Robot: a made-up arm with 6 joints.
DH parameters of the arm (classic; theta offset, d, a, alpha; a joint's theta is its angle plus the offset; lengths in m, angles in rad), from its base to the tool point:
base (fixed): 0 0.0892 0 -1.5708
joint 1: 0 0.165 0.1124 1.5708
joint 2: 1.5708 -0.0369 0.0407 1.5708
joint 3: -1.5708 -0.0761 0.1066 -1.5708
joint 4: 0 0.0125 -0.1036 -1.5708
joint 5: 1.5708 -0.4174 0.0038 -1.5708
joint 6: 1.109 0 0.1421 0
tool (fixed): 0.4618 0.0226 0 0
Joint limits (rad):
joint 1: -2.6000..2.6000
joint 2: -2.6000..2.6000
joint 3: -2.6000..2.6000
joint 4: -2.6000..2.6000
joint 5: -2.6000..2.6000
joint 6: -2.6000..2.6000
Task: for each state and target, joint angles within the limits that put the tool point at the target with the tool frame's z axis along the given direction. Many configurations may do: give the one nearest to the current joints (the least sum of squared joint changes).
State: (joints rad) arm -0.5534 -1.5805 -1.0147 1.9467 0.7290 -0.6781
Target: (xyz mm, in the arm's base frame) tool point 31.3 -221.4 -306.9 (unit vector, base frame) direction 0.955 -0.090 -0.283
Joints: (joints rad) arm -0.4595 -0.9118 -0.9043 1.5863 1.0258 -0.6941
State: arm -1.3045 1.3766 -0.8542 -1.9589 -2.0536 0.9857
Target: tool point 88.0 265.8 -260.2 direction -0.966 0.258 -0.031
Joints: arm -1.9386 1.1772 -1.4977 -1.2295 -1.9631 1.3381
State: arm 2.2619 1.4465 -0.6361 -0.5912 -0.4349 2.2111
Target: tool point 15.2 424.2 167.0 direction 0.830 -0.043 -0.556
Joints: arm 2.5266 1.5312 -0.8851 -0.0659 -0.5204 2.6000
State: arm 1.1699 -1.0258 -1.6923 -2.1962 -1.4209 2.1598
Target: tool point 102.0 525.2 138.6 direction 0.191 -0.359 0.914
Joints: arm 0.9098 -0.6607 -0.8223 -1.5510 -1.3111 2.5962
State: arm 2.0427 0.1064 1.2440 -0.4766 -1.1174 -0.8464
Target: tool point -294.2 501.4 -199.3 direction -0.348 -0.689 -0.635
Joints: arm 1.9856 0.7896 0.9530 0.0241 -0.6803 -0.4518
